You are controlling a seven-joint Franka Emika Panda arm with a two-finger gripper.
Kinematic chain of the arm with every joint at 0, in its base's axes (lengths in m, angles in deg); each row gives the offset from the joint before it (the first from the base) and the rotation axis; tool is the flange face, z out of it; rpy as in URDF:
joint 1: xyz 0 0 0.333 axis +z
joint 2: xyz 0 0 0 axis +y
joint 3: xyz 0 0 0.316 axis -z
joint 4: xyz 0.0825 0 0 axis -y
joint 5: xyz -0.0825 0 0.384 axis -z
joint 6: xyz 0 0 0 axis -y
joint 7: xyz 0.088 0 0 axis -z
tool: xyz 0 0 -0.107 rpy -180 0 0
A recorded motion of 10 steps. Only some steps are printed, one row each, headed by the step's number.
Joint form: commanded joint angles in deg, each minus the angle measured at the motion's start. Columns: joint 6, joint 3, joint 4, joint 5, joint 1, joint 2, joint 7.
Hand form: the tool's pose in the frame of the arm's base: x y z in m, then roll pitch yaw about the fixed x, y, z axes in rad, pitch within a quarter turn. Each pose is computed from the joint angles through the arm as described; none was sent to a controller.
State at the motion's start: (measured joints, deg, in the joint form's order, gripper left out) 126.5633 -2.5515 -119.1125 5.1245 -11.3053 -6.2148 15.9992
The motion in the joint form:
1: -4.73 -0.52 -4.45 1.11 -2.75 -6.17 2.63
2: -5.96 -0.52 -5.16 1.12 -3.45 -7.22 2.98
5: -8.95 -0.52 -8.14 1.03 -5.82 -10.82 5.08
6: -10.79 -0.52 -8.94 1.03 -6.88 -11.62 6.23
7: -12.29 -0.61 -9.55 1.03 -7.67 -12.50 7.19
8: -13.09 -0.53 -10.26 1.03 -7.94 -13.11 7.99
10: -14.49 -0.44 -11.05 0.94 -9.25 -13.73 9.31
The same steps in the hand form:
1: 0.4971 -0.1000 0.5088 3.0915 -0.2091 -0.4629
2: 0.4890 -0.1049 0.5097 3.0866 -0.1951 -0.4827
5: 0.4611 -0.1197 0.5094 3.0773 -0.1591 -0.5657
6: 0.4513 -0.1267 0.5060 3.0680 -0.1309 -0.6066
7: 0.4431 -0.1306 0.5055 3.0605 -0.1130 -0.6379
8: 0.4372 -0.1321 0.5030 3.0558 -0.0998 -0.6591
10: 0.4276 -0.1410 0.4991 3.0481 -0.0765 -0.7093

